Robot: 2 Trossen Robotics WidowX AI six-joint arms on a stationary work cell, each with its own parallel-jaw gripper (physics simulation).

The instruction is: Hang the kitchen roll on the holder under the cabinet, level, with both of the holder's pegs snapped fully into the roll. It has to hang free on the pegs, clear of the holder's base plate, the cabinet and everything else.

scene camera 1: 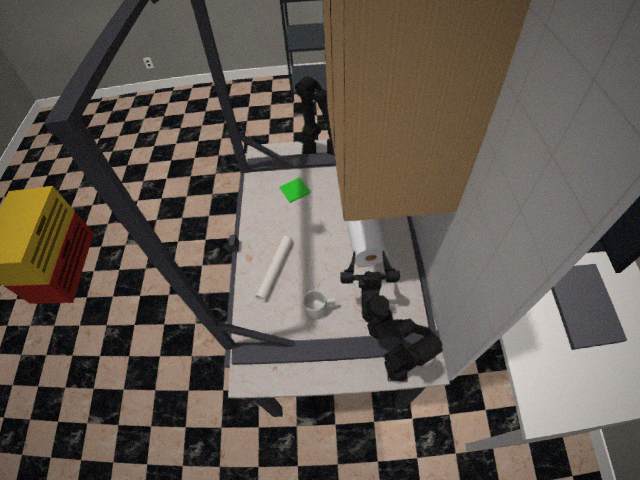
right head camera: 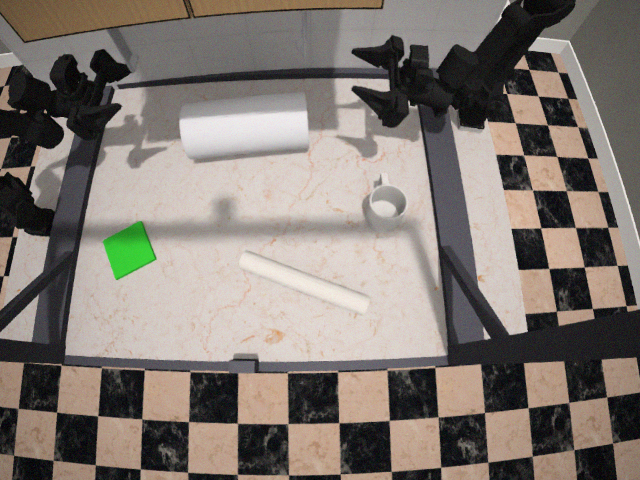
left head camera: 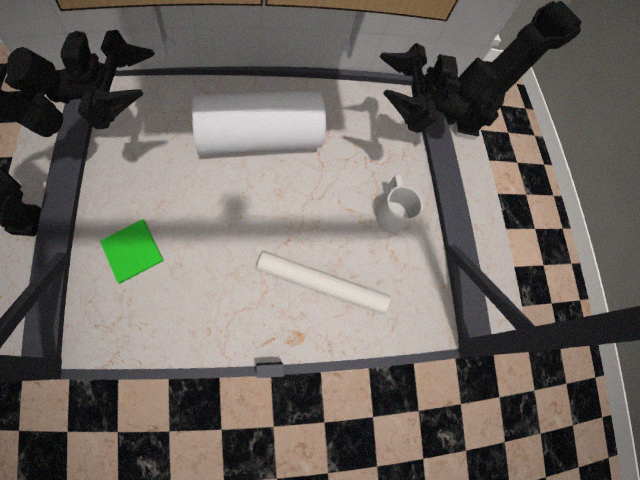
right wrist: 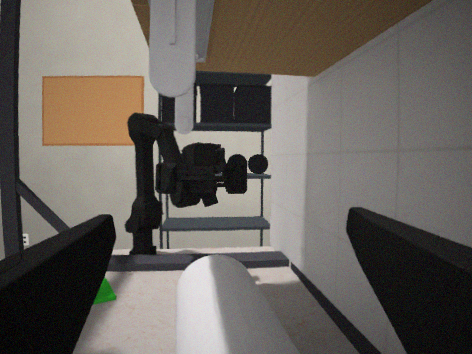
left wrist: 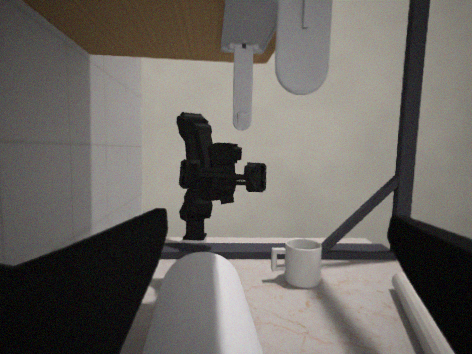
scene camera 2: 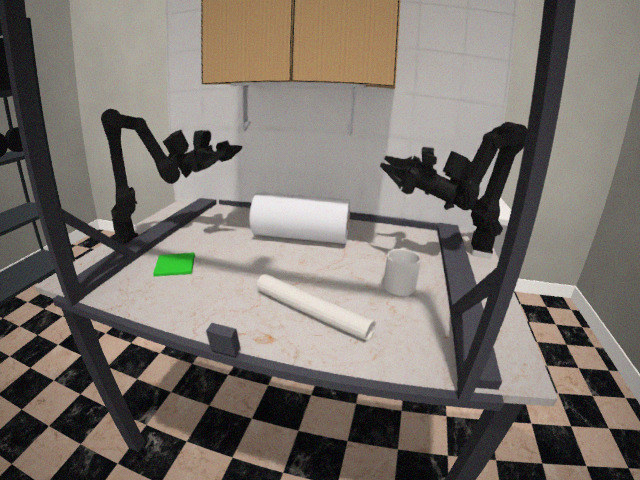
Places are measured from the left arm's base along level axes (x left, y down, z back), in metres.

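Pixels of known places: left gripper, fingertip midpoint: point(right head camera: 127, 86) point(left head camera: 147, 71) point(right wrist: 197, 170) point(left wrist: 276, 222) point(scene camera 2: 233, 150); right gripper, fingertip midpoint: point(scene camera 1: 368, 250) point(right head camera: 352, 68) point(left head camera: 382, 72) point(right wrist: 232, 222) point(left wrist: 221, 166) point(scene camera 2: 382, 160); left arm's base at its link origin: point(scene camera 1: 309, 147) point(right head camera: 38, 221) point(left head camera: 21, 218) point(right wrist: 143, 250) point(scene camera 2: 125, 236); right arm's base at its link origin: point(scene camera 1: 397, 371) point(right head camera: 471, 117) point(left head camera: 467, 124) point(left wrist: 194, 236) point(scene camera 2: 482, 247).
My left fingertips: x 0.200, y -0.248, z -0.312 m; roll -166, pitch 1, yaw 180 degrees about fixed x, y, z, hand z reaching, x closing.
Ahead of a thing's pixels: the offset from my left fingertips to its top centre. "pt": to the spot under its first point.
The white kitchen roll {dz -0.191, dx +0.059, dy +0.137 m} point(left head camera: 258, 124) point(right head camera: 244, 126) point(scene camera 1: 364, 240) point(scene camera 2: 299, 219) lies on its side at the back of the table, under the wooden cabinet point(scene camera 2: 248, 41) point(scene camera 1: 423, 103). The grey holder's two arms hang below the cabinet; the near arm point(left wrist: 303, 55) point(right wrist: 172, 60) and the far arm point(left wrist: 243, 90) point(right wrist: 185, 112) show in the wrist views. My left gripper point(left head camera: 146, 72) point(right head camera: 124, 88) point(left wrist: 276, 222) is open and empty, raised beyond the roll's left end. My right gripper point(left head camera: 384, 73) point(right head camera: 354, 70) point(scene camera 1: 369, 253) point(right wrist: 232, 222) is open and empty, raised beyond its right end. The cabinet hides the left gripper in scene camera 1.
A white mug {dz -0.516, dx -0.103, dy +0.181 m} point(left head camera: 404, 203) point(right head camera: 387, 204) point(scene camera 2: 401, 272) stands at the right. A pale tube {dz -0.356, dx -0.288, dy +0.226 m} point(left head camera: 323, 281) point(scene camera 2: 315, 306) lies near the front middle. A green square {pt dz +0.051, dx -0.248, dy +0.257 m} point(left head camera: 131, 250) point(scene camera 2: 174, 264) lies at the left. Dark frame posts point(scene camera 2: 542, 155) surround the table, with a tiled wall point(scene camera 2: 444, 103) behind.
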